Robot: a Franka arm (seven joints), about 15 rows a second.
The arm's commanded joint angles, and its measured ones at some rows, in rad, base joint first. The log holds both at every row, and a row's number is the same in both.
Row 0, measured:
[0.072 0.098 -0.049 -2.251 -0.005 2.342 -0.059]
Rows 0 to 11, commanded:
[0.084 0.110 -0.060 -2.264 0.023 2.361 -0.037]
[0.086 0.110 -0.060 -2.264 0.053 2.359 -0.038]
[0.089 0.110 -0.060 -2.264 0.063 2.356 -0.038]
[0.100 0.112 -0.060 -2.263 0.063 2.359 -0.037]
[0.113 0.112 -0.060 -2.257 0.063 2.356 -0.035]
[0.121 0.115 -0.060 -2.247 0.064 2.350 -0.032]
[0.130 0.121 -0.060 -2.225 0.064 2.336 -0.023]
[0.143 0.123 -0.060 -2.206 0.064 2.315 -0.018]
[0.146 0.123 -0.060 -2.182 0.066 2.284 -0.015]
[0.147 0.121 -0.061 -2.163 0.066 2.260 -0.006]
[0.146 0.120 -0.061 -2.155 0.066 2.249 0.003]
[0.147 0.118 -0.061 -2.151 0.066 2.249 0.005]
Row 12, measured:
[0.142 0.113 -0.051 -2.181 0.040 2.276 -0.004]
